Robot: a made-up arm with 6 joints.
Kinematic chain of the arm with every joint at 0, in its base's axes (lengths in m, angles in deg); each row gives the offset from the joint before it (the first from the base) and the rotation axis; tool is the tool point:
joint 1: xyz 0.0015 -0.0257 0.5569 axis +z
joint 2: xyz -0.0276 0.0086 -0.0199 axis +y
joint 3: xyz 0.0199 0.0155 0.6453 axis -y
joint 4: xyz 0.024 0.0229 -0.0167 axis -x
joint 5: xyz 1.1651 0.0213 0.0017 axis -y
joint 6: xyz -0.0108 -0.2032 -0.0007 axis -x
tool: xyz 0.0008 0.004 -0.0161
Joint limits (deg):
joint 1: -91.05..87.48
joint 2: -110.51..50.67
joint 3: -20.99..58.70
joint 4: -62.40..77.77
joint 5: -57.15..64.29
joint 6: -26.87..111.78
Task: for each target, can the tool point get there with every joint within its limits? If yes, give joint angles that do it. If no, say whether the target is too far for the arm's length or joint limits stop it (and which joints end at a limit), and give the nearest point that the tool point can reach.
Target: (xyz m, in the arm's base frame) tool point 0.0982 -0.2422 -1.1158
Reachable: no: joint limits stop it (at a limit: joint 2, joint 3, joint 4, joint 5) | nearest point 0.2780 -0.6448 -0.2665 | short by 0.957 m
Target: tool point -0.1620 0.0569 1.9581
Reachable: yes | joints -46.27 -63.38 13.88 -49.29 3.08 21.89
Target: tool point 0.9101 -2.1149 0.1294
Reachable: no: too far | nearest point 0.6370 -1.4869 0.4352 | short by 0.750 m
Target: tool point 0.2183 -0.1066 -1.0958
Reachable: no: joint limits stop it (at a limit: joint 2, joint 3, joint 4, joint 5) | nearest point 0.6367 -0.2627 -0.2664 | short by 0.942 m
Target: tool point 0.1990 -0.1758 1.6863
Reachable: yes | joints -11.76 -64.24 -11.61 -37.39 -20.92 72.75
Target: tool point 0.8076 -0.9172 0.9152
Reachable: yes | joints -43.67 2.94 -3.53 -35.00 51.51 -5.17
